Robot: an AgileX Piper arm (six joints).
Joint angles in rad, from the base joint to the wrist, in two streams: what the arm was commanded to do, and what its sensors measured. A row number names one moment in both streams.
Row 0, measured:
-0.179 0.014 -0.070 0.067 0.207 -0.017
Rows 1 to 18, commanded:
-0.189 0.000 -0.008 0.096 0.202 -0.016
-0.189 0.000 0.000 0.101 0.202 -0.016
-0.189 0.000 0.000 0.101 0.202 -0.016
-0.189 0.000 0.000 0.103 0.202 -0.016
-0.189 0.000 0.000 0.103 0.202 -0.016
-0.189 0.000 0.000 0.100 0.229 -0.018
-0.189 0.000 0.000 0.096 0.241 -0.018
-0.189 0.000 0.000 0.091 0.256 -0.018
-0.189 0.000 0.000 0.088 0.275 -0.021
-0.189 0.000 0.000 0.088 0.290 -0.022
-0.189 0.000 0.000 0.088 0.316 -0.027
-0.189 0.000 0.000 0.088 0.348 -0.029
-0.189 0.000 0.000 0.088 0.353 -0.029
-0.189 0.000 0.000 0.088 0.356 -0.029
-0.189 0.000 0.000 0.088 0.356 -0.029
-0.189 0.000 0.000 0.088 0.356 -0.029
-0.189 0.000 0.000 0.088 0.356 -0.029
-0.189 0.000 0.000 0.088 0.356 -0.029
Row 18, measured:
-0.179 0.006 -0.003 0.095 0.348 -0.021
